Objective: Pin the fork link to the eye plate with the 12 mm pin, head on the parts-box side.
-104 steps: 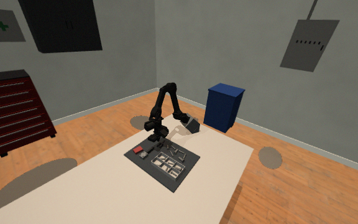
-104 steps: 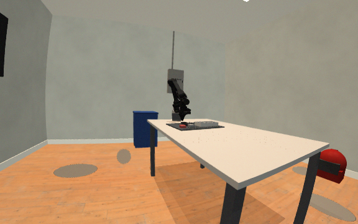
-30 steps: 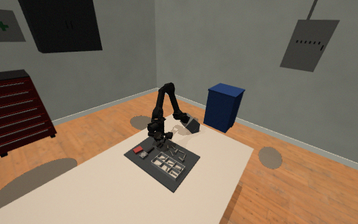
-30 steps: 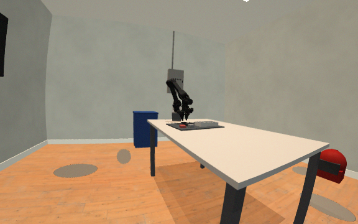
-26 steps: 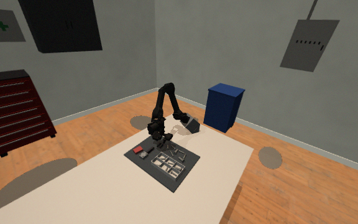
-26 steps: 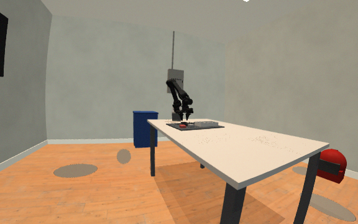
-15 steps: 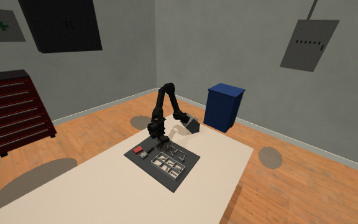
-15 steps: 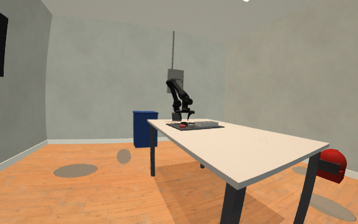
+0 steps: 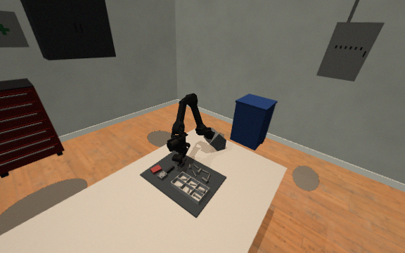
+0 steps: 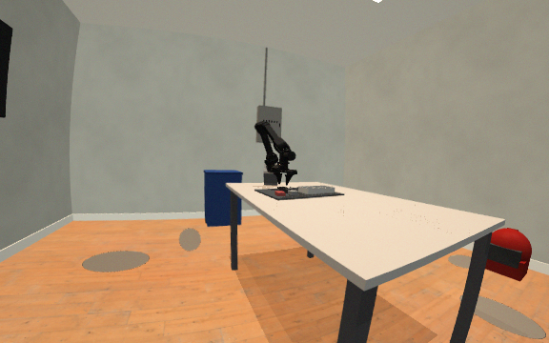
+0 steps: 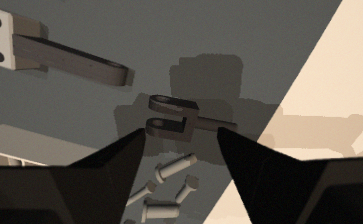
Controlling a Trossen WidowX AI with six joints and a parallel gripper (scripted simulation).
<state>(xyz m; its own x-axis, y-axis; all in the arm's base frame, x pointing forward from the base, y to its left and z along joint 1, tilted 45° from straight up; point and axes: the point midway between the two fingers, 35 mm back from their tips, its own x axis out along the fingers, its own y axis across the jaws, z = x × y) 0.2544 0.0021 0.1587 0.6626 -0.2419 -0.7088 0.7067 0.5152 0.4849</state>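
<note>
Now: hand 6 cm above the fork link. Round my hand: eye plate 8 cm ahead, 6 cm below, 2 cm to the right; then dark mat 8 cm to the left, 8 cm below, 7 cm ahead; then grey block 16 cm ahead, 5 cm below, 2 cm to the right.
</note>
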